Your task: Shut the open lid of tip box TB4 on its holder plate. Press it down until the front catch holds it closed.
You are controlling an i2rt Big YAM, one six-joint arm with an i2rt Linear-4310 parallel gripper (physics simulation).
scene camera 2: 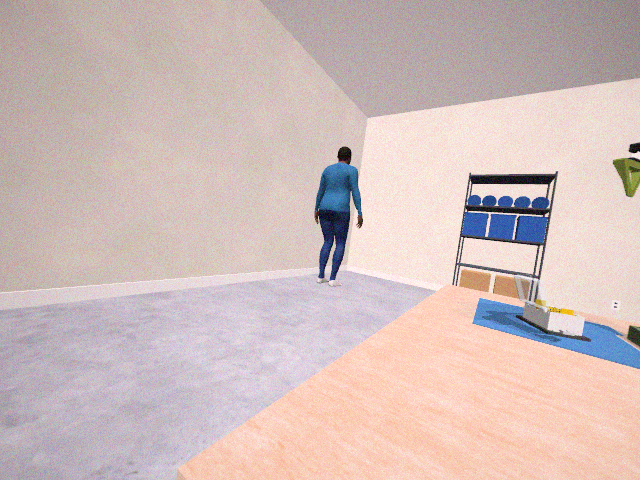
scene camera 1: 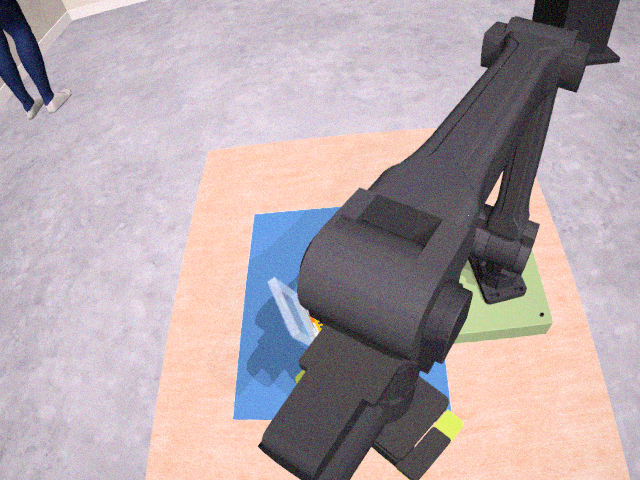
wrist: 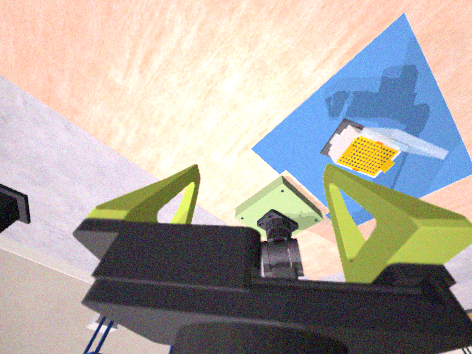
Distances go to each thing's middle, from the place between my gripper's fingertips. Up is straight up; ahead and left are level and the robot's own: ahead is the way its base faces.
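There is the clear lid [scene camera 1: 296, 318], and measured from my hand it sits 250 mm below, 290 mm to the right and 90 mm ahead.
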